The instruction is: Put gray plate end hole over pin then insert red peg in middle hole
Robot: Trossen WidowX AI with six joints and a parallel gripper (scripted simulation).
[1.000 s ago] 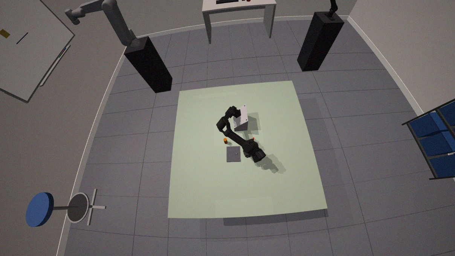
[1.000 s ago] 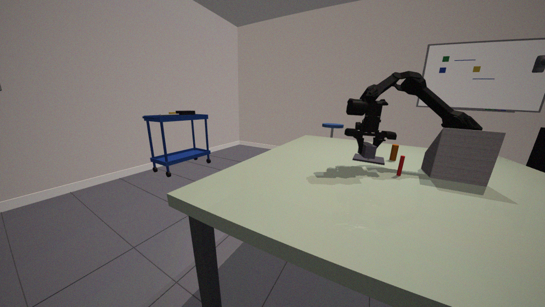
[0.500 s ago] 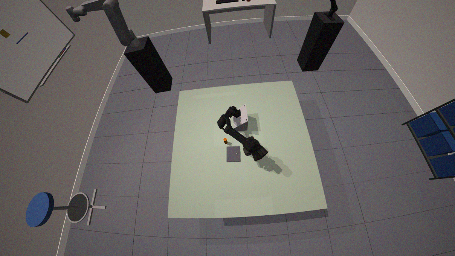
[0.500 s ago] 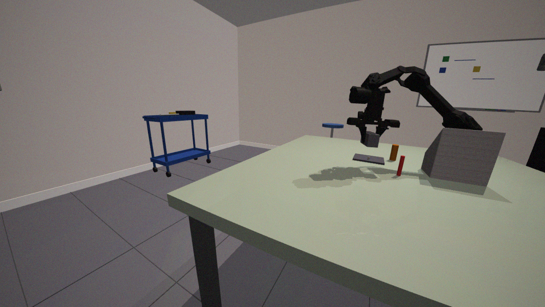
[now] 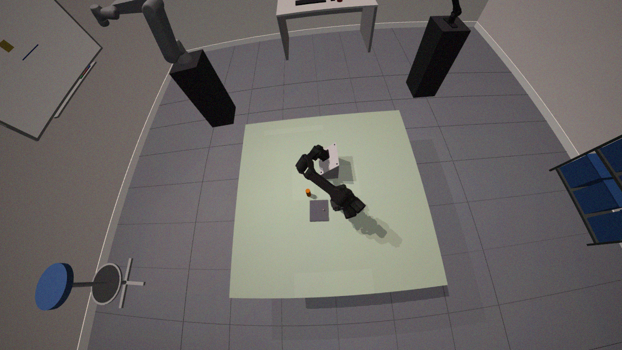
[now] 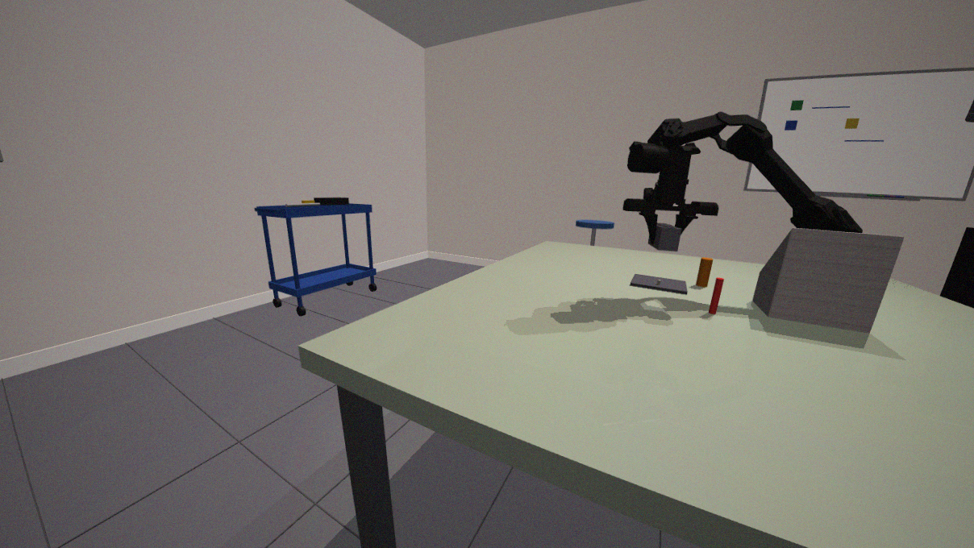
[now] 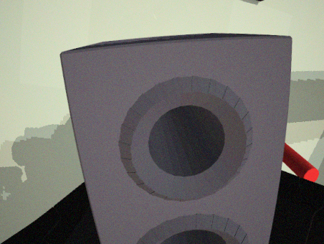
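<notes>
My gripper tip is now 2 cm past the gray base, 14 cm to the left of it and 13 cm above it. From my gripper tip the other things lie so: orange peg 14 cm behind, 21 cm to the right, 10 cm below; gray plate 3 cm above; red peg 12 cm behind, 3 cm to the left, 10 cm below.
</notes>
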